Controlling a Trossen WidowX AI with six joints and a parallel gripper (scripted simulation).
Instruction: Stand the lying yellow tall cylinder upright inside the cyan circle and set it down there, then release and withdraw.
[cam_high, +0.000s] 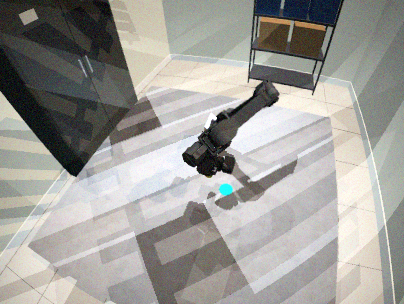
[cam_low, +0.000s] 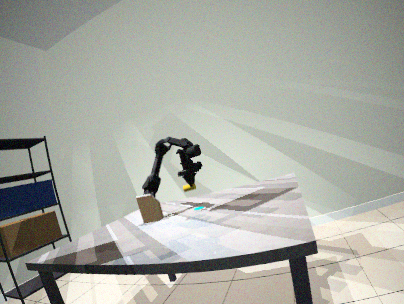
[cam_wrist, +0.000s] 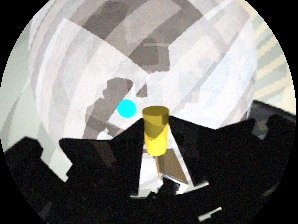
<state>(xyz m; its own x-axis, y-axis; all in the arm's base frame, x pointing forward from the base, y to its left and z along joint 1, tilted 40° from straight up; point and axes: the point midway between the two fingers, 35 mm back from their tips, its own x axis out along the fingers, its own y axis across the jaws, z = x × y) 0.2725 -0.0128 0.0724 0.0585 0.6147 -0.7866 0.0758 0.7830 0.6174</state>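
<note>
Now: gripper tip 2 cm past the cyan circle, 7 cm to the right of it and 15 cm above it. Round my gripper tip: yellow tall cylinder 2 cm behind.
</note>
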